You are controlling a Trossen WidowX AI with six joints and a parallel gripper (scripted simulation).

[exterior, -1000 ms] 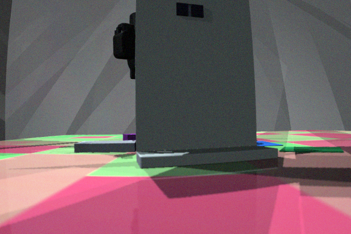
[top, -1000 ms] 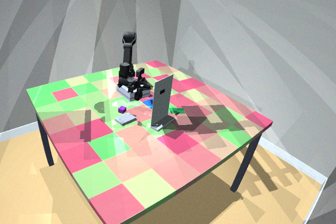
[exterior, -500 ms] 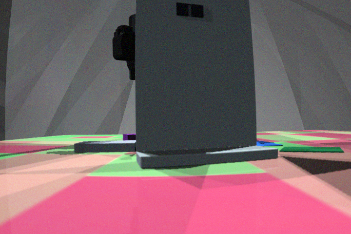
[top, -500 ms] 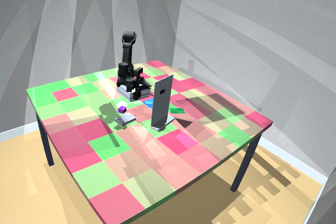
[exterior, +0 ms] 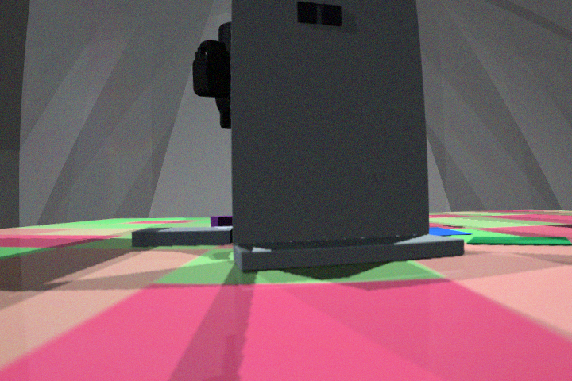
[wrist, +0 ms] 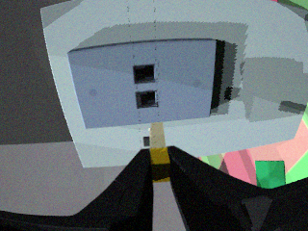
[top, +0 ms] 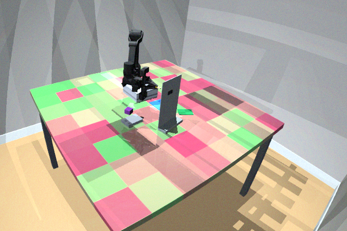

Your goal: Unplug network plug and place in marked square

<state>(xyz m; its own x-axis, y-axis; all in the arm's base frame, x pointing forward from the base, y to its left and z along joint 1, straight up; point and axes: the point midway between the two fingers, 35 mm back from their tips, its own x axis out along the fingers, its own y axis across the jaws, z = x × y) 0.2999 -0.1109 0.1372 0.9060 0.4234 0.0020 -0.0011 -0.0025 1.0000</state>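
The blue marked square lies 20 cm below my gripper tip, 15 cm to the left of it and 10 cm behind it. From my gripper tip the other things lie so: flat grey plate: 19 cm below, 13 cm to the right, 5 cm behind; grey panel: 9 cm ahead, 7 cm below, 2 cm to the left; network plug: right at my gripper tip.
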